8 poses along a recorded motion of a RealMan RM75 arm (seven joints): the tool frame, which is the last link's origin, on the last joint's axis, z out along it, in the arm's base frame.
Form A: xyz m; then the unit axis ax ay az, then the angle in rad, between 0 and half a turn.
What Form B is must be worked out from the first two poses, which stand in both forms.
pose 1, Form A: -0.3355 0.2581 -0.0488 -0.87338 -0.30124 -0.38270 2.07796
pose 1, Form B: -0.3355 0.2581 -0.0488 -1.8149 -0.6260 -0.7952
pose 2, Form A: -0.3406 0.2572 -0.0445 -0.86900 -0.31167 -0.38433 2.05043
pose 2, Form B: -0.3406 0.2572 -0.0445 -1.7818 -0.6391 -0.7880
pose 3, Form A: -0.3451 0.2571 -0.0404 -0.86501 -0.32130 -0.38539 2.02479
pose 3, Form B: -0.3451 0.2571 -0.0404 -1.7515 -0.6506 -0.7803
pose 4, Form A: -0.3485 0.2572 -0.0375 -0.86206 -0.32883 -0.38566 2.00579
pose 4, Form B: -0.3485 0.2572 -0.0375 -1.7291 -0.6596 -0.7735
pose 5, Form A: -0.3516 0.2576 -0.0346 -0.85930 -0.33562 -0.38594 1.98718
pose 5, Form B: -0.3516 0.2576 -0.0346 -1.7076 -0.6669 -0.7669
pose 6, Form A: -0.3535 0.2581 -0.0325 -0.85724 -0.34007 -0.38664 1.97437
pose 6, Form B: -0.3535 0.2581 -0.0325 -1.6925 -0.6714 -0.7634
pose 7, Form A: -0.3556 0.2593 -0.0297 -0.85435 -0.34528 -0.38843 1.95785
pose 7, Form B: -0.3556 0.2593 -0.0297 -1.6727 -0.6760 -0.7605
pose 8, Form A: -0.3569 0.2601 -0.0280 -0.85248 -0.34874 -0.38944 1.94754
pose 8, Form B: -0.3569 0.2601 -0.0280 -1.6602 -0.6792 -0.7584
